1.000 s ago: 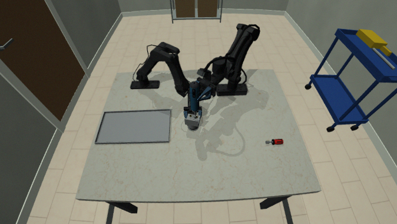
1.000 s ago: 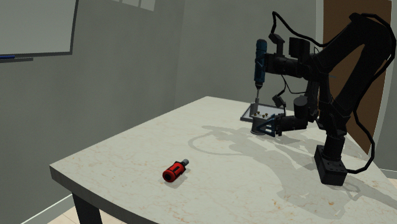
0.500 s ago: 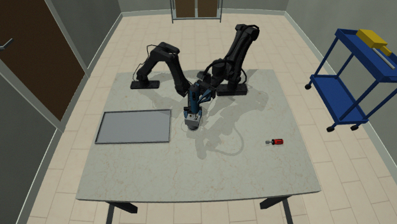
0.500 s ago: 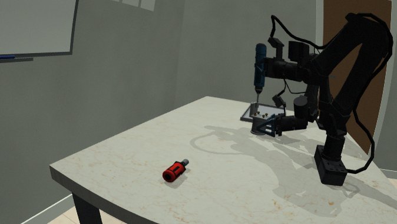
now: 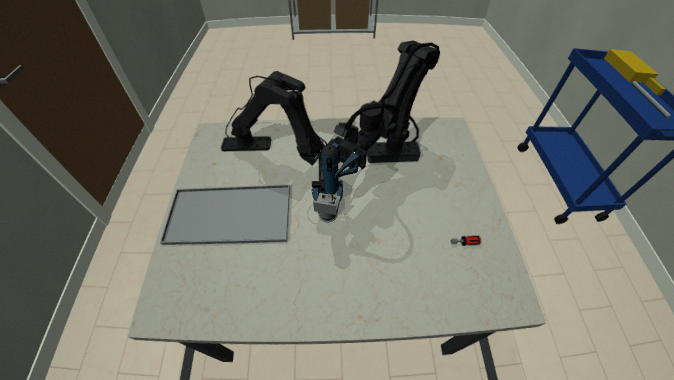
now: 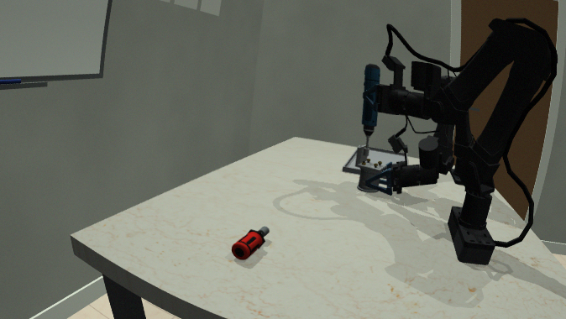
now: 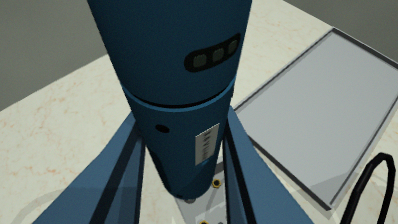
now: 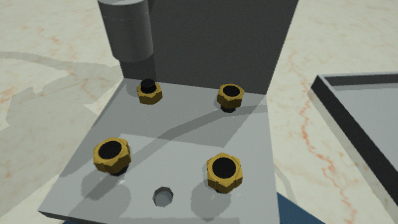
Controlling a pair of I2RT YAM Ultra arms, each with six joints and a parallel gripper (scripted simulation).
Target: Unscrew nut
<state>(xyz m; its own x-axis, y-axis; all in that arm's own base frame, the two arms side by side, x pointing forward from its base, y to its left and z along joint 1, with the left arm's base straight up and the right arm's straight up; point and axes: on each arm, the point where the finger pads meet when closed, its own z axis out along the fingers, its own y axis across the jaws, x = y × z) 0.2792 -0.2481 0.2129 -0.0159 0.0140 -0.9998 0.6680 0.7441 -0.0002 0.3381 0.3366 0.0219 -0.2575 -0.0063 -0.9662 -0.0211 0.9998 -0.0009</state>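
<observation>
Right now the joint module is 10 mm above my right hand. Also, from my right hand: grey bracket (50 mm above); then red-handled hand driver (70 mm ahead, 450 mm to the left, 10 mm below); then shallow grey tray (40 mm ahead, 340 mm to the right, 20 mm below).
</observation>
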